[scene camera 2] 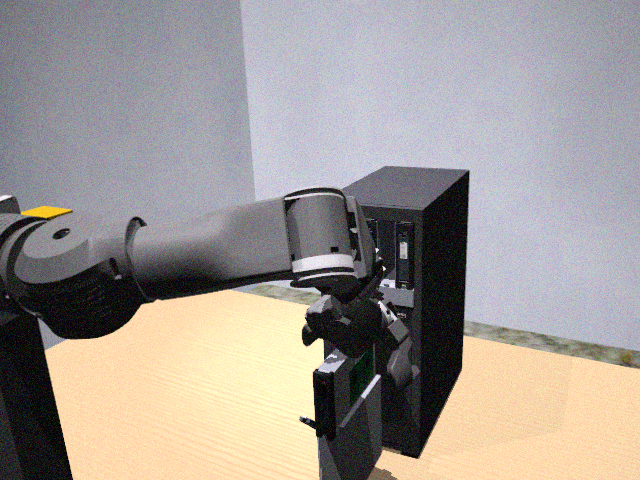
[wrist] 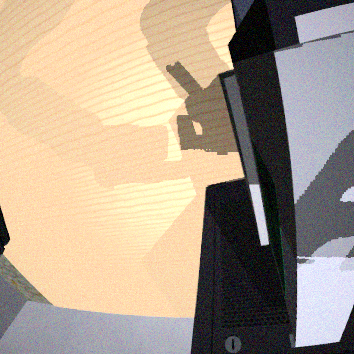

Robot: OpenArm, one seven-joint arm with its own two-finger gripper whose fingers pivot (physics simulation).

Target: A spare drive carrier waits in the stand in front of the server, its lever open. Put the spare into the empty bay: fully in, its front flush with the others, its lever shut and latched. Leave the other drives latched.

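The spare drive carrier [scene camera 2: 324,400] stands upright in the grey stand [scene camera 2: 356,439] in front of the server, its lever [scene camera 2: 307,421] sticking out. My gripper [scene camera 2: 355,361] is open over the carrier's top, with one finger low on the server side. In the wrist view the carrier [wrist: 320,125] fills the right side very close up, beside the stand's edge [wrist: 241,120]; a dark fingertip touches the left border. The black server [scene camera 2: 442,289] [wrist: 205,300] stands behind, with a latched-looking drive [scene camera 2: 404,253] at its upper right. The arm hides most bays; the empty bay cannot be made out.
The forearm [scene camera 2: 206,248] reaches across from the left, close in front of the server's face. The wooden table [scene camera 2: 180,382] [wrist: 125,250] carries the arm's shadow. A wall [scene camera 2: 542,155] rises behind the server, and a yellow block [scene camera 2: 46,211] shows at the far left.
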